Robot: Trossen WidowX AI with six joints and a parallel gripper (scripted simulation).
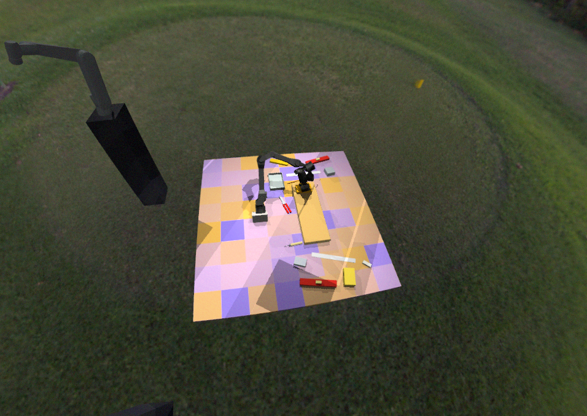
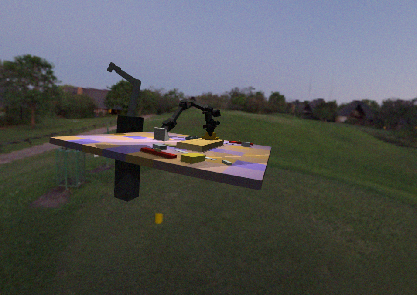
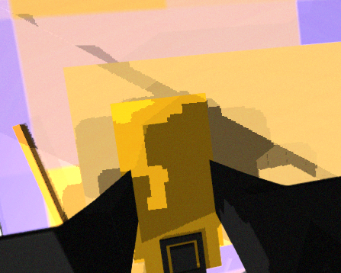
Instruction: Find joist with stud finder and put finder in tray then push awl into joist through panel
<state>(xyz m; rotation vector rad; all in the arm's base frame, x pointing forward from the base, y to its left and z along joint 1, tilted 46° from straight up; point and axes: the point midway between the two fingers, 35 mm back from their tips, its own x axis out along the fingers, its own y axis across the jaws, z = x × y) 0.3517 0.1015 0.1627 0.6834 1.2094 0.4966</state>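
Now: gripper tip 21 cm past the grey tray, 13 cm to the right of it and 5 cm above it. Also, from my gripper tip: grey block (56 cm to the right, 14 cm behind, 5 cm below); then awl (43 cm to the right, 18 cm behind, 6 cm below); then yellow stud finder (2 cm behind, 2 cm above).
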